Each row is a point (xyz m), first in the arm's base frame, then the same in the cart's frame.
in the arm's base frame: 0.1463 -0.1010 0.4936
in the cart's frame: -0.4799 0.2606 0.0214
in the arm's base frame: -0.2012 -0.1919 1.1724
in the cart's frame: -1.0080 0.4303 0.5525
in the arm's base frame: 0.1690 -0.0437 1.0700
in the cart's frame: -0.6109 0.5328 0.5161
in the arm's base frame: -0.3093 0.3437 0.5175
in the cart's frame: -0.8772 0.6757 -0.2538
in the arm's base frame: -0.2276 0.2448 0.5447
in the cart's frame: -0.8165 0.5955 -0.1696
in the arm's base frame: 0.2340 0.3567 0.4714
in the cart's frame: -0.3437 0.6765 -0.1402
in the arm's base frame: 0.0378 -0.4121 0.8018
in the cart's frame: -0.6998 0.0886 0.3758
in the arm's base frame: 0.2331 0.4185 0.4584
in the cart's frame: -0.3348 0.7287 -0.1746
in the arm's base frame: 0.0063 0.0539 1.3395
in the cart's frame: -0.8307 0.7236 0.6708
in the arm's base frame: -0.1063 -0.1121 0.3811
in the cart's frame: -0.6916 0.2047 -0.1478
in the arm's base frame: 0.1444 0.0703 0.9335
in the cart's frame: -0.5854 0.5861 0.3466
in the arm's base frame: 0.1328 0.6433 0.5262
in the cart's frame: -0.4266 0.9612 -0.2265
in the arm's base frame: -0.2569 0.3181 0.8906
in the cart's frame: -0.9322 0.7944 0.1005
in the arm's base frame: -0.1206 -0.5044 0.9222
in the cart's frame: -0.8937 0.0472 0.4696
